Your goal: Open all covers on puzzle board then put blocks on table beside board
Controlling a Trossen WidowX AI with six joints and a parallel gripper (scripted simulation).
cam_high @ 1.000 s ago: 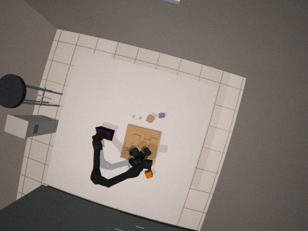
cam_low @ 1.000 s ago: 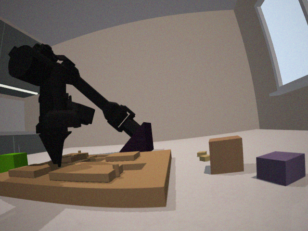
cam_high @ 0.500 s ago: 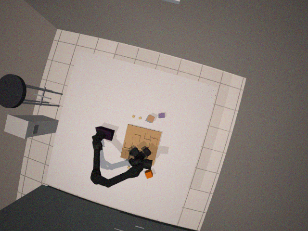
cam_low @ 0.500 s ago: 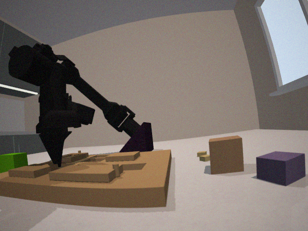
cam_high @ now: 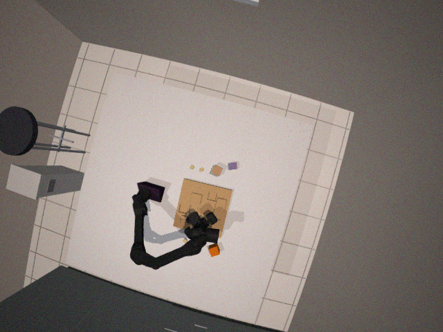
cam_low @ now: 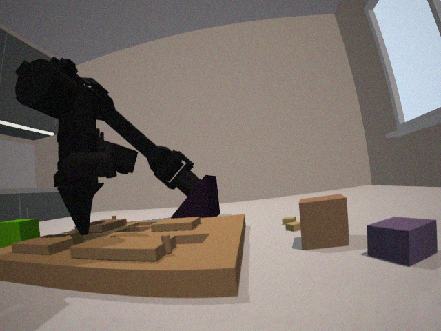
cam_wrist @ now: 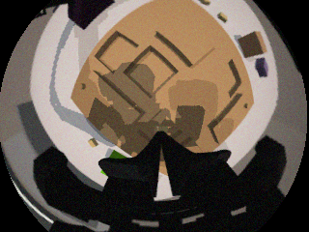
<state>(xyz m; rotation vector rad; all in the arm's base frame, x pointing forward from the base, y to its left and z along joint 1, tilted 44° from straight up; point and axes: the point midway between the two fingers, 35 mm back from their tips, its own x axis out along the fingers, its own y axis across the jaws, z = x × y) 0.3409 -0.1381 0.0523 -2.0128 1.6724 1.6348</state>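
Now: the tan puzzle board 50 mm to the left of my gripper tip, 10 mm below it and 10 mm behind it. Round my gripper tip: orange block (170 mm to the right, 90 mm ahead); brown block (310 mm to the left, 50 mm ahead); green block (140 mm to the right, 20 mm behind).
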